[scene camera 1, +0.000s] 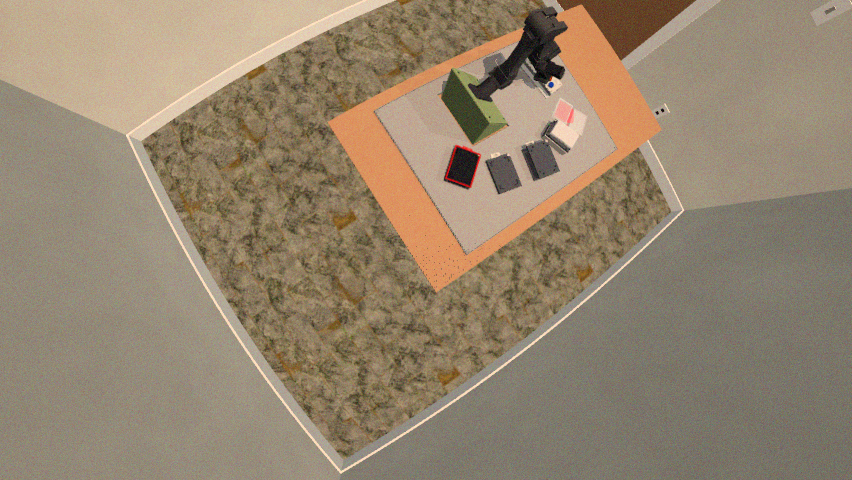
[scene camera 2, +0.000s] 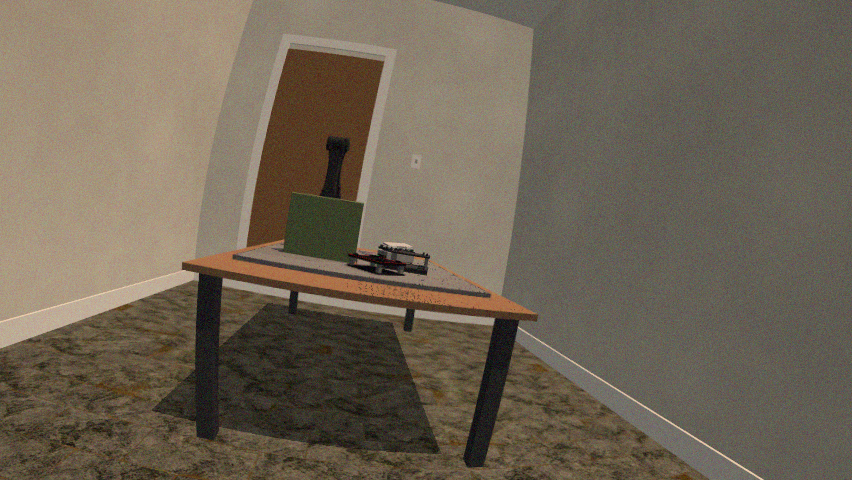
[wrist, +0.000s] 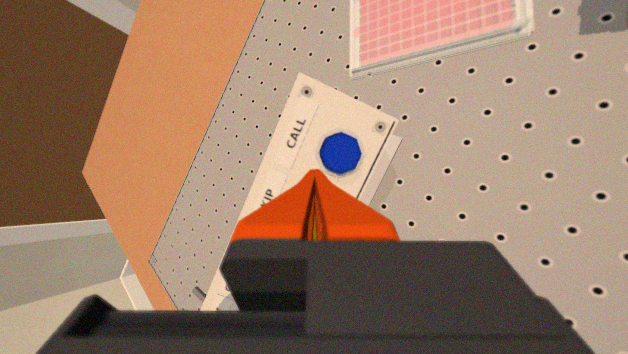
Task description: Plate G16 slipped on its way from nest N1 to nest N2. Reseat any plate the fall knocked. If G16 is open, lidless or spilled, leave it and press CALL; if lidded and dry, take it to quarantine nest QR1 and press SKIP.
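Places are measured from the arm's base along level axes (x up, y back, z right), in millimetres.
Pixels of known places: gripper, fingertip midpoint: (scene camera 1: 549, 80) (wrist: 314, 177); arm's base, origin of the base link: (scene camera 1: 480, 93) (scene camera 2: 321, 221).
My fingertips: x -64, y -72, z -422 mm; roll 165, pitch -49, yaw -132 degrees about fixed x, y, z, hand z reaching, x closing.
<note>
Ahead of a thing's pixels: the offset from my fingertips to its top centre. "pt": to the spot under its first point. Level surfaces: height alone.
My gripper (wrist: 314, 177) is shut and empty. Its orange fingertips are above the cream button panel {dx +16, dy +55, dz -10 mm} (wrist: 345, 111) (scene camera 1: 556, 89), beside the blue button {dx +7, dy -22, dz +5 mm} (wrist: 340, 153) (scene camera 1: 550, 84) in the wrist view. The CALL label {pt dx +10, dy -19, dz -22 mm} (wrist: 296, 133) lies alongside that button; the fingers partly cover the SKIP label {pt dx +10, dy +28, dz -18 mm} (wrist: 267, 198). A pink-filled plate {dx -54, dy -159, dz -17 mm} (wrist: 435, 30) (scene camera 1: 563, 109) lies on the board, cut off in the wrist view. In scene camera 1 a red streak {pt dx -54, dy -191, dz -38 mm} (scene camera 1: 570, 115) and a pale, clear piece {dx -60, dy -248, dz -67 mm} (scene camera 1: 577, 122) adjoin it. A white plate {dx +17, dy -267, dz +107 mm} (scene camera 1: 561, 135) (scene camera 2: 396, 245) sits on a dark nest. Plate names are unreadable.
Two dark nests {pt dx -50, dy -266, dz +474 mm} (scene camera 1: 503, 172) {pt dx -12, dy -306, dz +294 mm} (scene camera 1: 540, 159) and a red-rimmed nest {dx -22, dy -150, dz +634 mm} (scene camera 1: 478, 161) (scene camera 2: 375, 260) stand on the grey perforated board {dx -68 mm} (scene camera 1: 465, 226). A tall green box-like block (scene camera 1: 471, 110) (scene camera 2: 323, 226) stands beside the arm. The orange table edge (wrist: 180, 85) runs left of the panel in the wrist view.
</note>
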